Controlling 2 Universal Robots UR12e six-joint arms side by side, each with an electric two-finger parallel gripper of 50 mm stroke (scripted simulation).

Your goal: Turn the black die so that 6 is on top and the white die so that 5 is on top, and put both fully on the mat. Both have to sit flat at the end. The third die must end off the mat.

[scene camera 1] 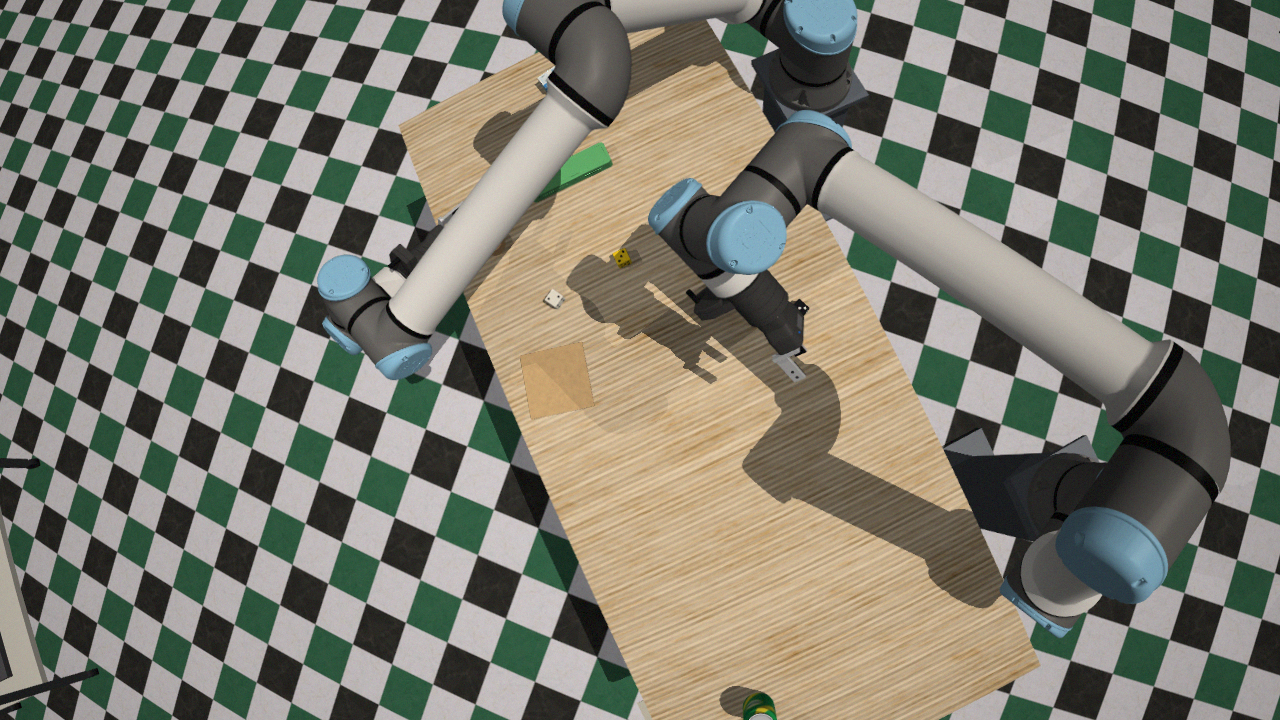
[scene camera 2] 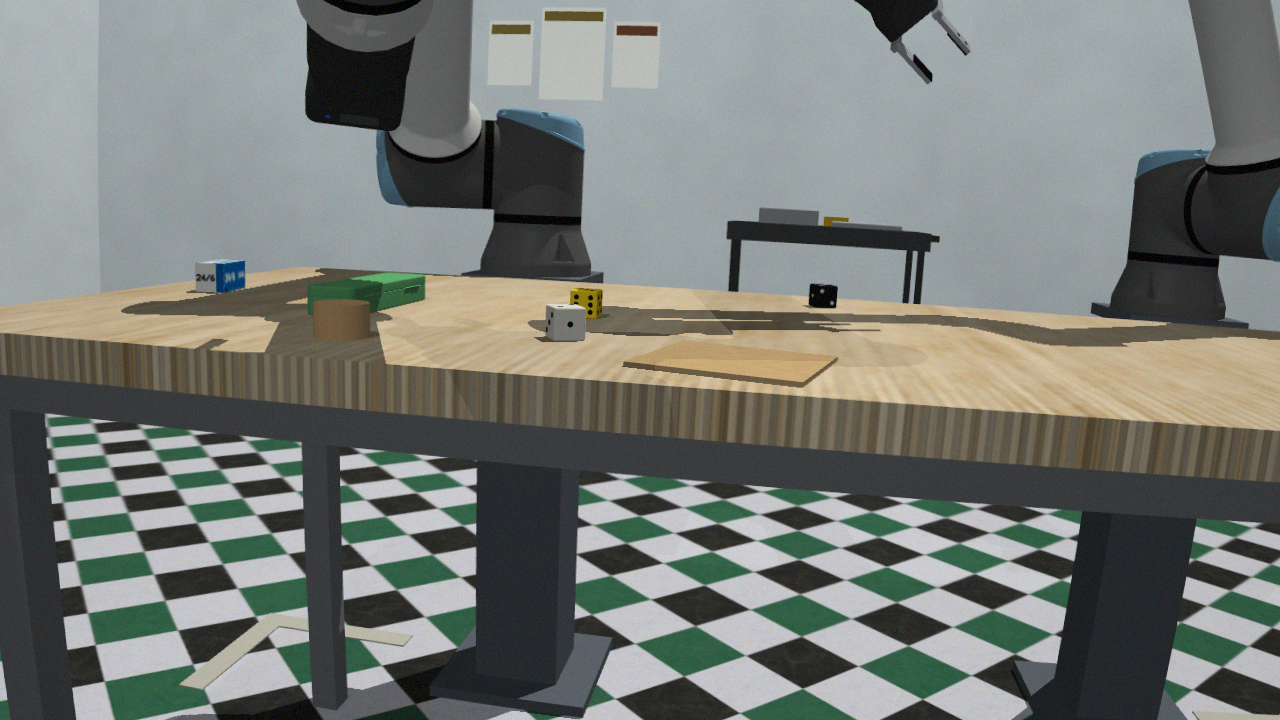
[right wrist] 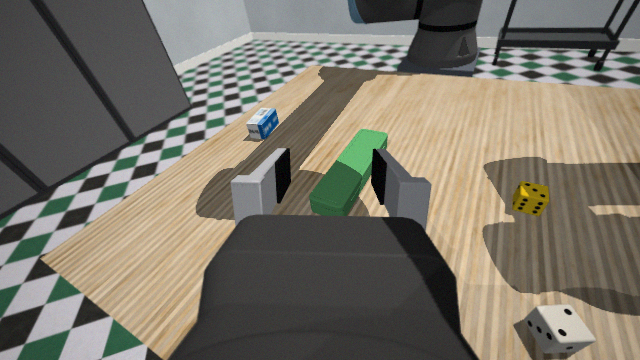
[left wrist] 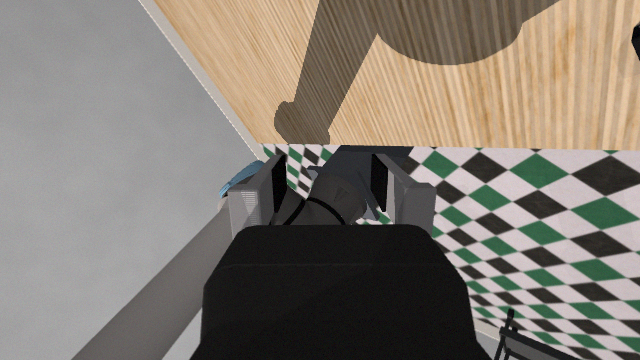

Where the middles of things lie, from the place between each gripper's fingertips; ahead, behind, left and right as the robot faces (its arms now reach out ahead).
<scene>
Right now the yellow die (scene camera 2: 591,299) is 23 cm behind my right hand (scene camera 2: 354,114), 18 cm below it and 17 cm to the left of it. Also, from my right hand: brown cylinder (scene camera 2: 339,319) 18 cm below, 1 cm to the right, 1 cm ahead; white die (scene camera 2: 564,322) 18 cm to the left, 18 cm below, 6 cm behind; green box (scene camera 2: 386,290) 22 cm behind, 19 cm below, 7 cm to the right.
My left gripper (scene camera 1: 800,365) is now 39 cm to the left of the yellow die, 31 cm above it and 16 cm short of it. Also, from my left hand: white die: 39 cm to the right, 33 cm ahead, 31 cm below; tan mat (scene camera 2: 796,369): 41 cm ahead, 32 cm below, 23 cm to the right; green box: 63 cm to the right, 31 cm below, 17 cm ahead.
</scene>
